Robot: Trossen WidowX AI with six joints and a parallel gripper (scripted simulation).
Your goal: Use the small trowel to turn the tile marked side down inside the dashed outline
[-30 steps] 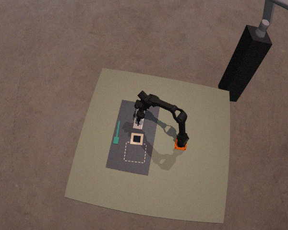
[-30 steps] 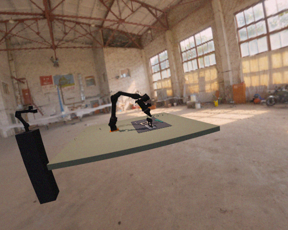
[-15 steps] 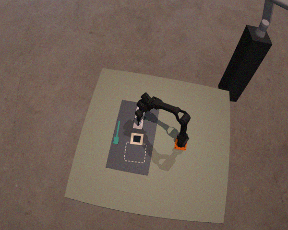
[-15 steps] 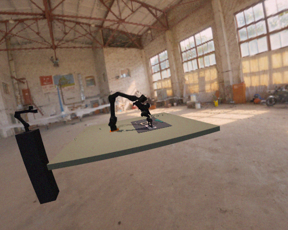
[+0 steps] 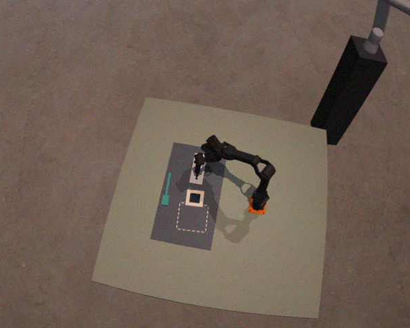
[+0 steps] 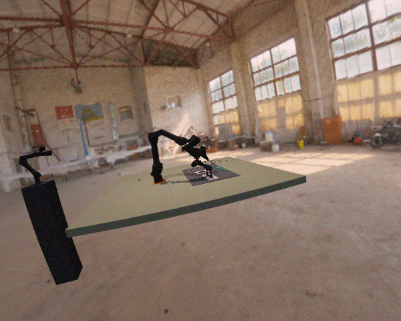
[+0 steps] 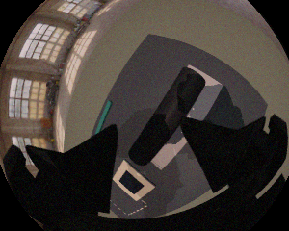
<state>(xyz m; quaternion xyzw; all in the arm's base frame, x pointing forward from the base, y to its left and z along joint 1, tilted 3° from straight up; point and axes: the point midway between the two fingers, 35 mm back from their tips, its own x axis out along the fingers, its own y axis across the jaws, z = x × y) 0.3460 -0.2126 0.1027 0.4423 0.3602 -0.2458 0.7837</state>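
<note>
Now: the dark grey mat 30 mm ahead of my gripper tip, 160 mm to the left of it and 120 mm below it. Also, from my gripper tip: tile 10 mm ahead, 190 mm to the left, 90 mm below; teal trowel 170 mm ahead, 160 mm to the left, 100 mm below.
</note>
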